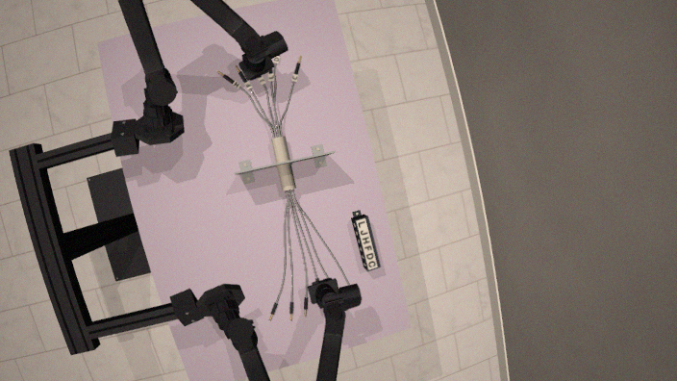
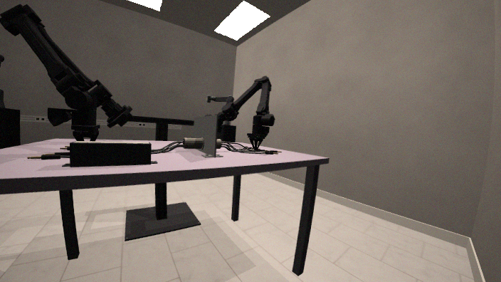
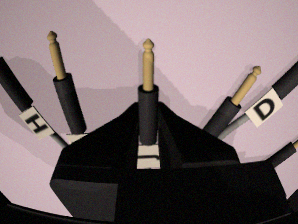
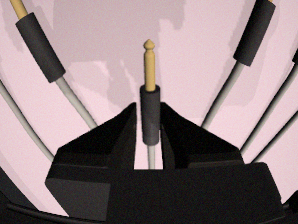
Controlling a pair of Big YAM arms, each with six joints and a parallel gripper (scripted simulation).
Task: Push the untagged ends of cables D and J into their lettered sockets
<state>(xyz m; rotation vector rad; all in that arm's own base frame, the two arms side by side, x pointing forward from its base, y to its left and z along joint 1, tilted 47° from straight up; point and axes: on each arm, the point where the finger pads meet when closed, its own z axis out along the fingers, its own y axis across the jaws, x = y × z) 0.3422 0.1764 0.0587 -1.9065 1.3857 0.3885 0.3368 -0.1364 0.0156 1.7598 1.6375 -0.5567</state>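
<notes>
My left gripper is now 1 cm to the right of the tagged plug. From my left hand the other things lie so: untagged cable plug: 16 cm behind, 86 cm to the right.
</notes>
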